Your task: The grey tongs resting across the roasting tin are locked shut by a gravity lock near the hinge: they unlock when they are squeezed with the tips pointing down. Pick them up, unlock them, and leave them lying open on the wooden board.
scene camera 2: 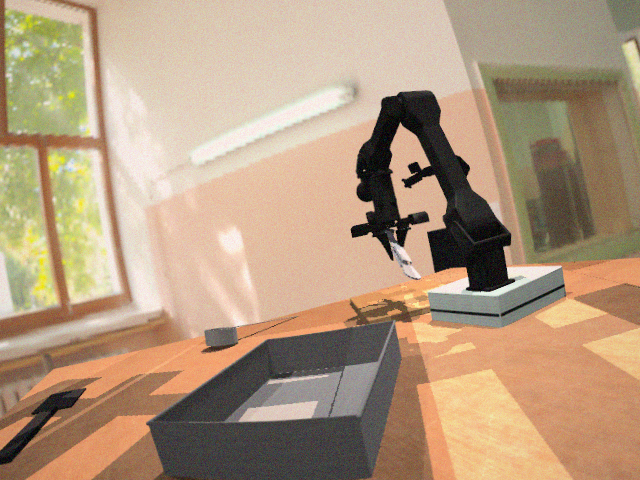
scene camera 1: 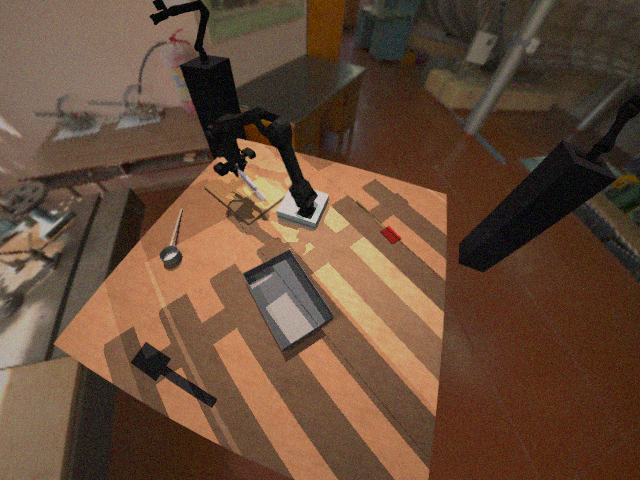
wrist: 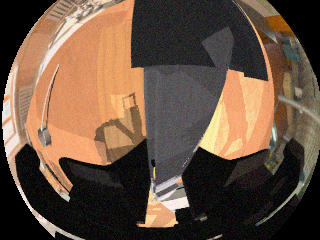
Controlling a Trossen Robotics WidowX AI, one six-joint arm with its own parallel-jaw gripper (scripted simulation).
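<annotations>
My gripper is visible in the wrist view (pixel 164 139) and in both scene camera 1 and scene camera 2. On my gripper, (scene camera 1: pixel 234 157) and (scene camera 2: pixel 383 210) are the same spot. On a wooden board, (scene camera 1: pixel 253 198) and (scene camera 2: pixel 410 300) are the same spot.
</annotations>
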